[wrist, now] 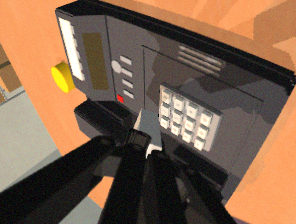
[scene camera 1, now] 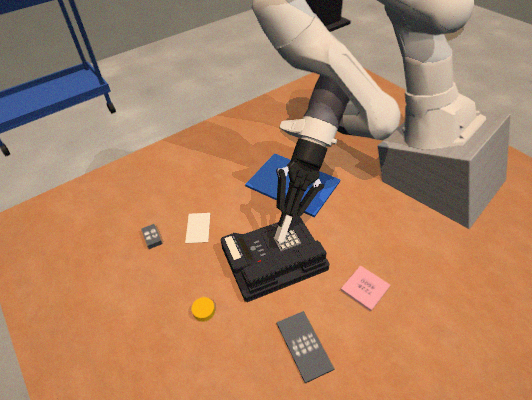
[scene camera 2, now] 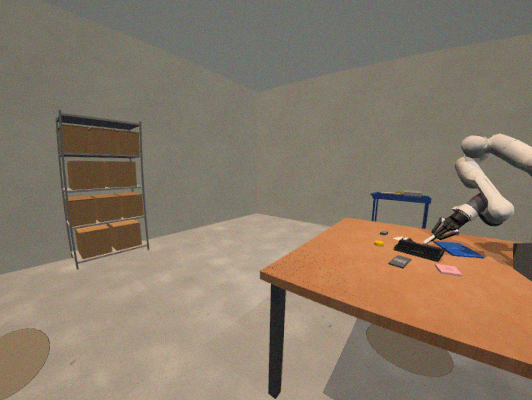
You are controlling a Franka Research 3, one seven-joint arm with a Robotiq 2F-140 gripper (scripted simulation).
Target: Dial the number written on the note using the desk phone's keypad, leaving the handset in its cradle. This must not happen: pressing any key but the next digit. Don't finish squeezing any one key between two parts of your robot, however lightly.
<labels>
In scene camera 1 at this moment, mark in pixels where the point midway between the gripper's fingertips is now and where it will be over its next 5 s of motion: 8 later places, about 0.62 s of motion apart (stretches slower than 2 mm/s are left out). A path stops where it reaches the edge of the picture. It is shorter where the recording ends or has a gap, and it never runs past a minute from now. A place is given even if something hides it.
My gripper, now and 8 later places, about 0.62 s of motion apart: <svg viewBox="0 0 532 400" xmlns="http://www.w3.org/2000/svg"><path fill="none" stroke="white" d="M278 240L279 242L279 242L279 243L278 241L284 239L289 237L288 238L288 239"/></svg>
</labels>
